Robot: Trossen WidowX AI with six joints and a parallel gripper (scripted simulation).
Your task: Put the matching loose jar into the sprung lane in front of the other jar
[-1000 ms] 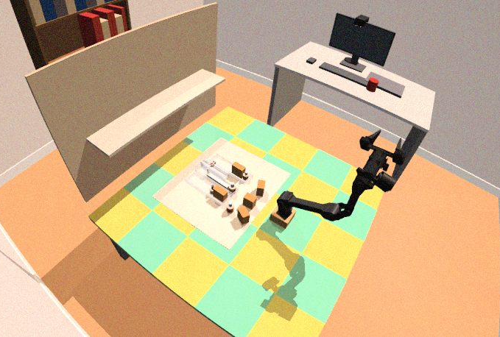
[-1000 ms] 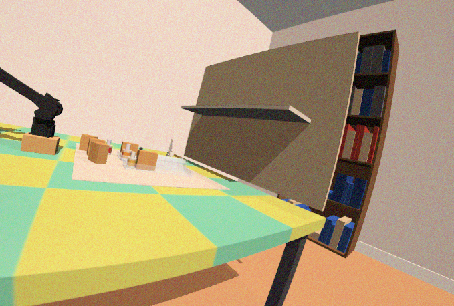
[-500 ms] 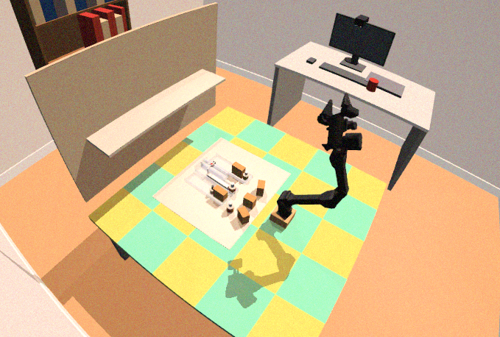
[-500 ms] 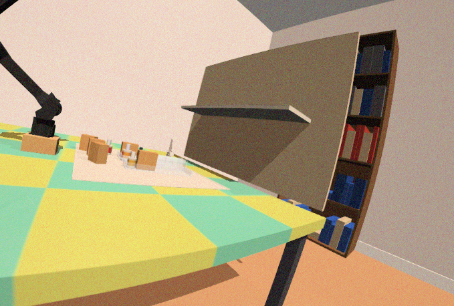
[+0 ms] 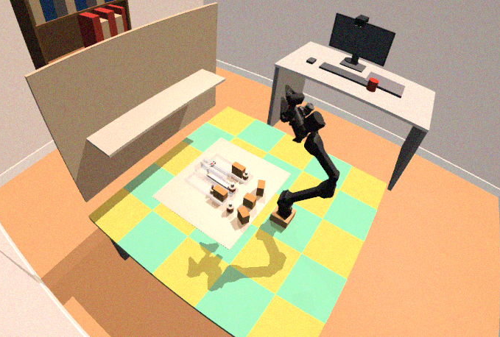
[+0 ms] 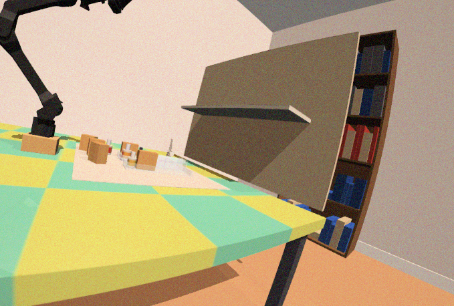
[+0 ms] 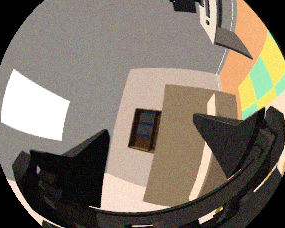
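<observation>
The cream mat is 210 mm ahead of my gripper tip, 130 mm to the left of it and 680 mm below it. From my gripper tip the other things lie so: clear lane rack (290 mm ahead, 120 mm to the left, 660 mm below); then shelf (640 mm ahead, 200 mm to the left, 310 mm below).
</observation>
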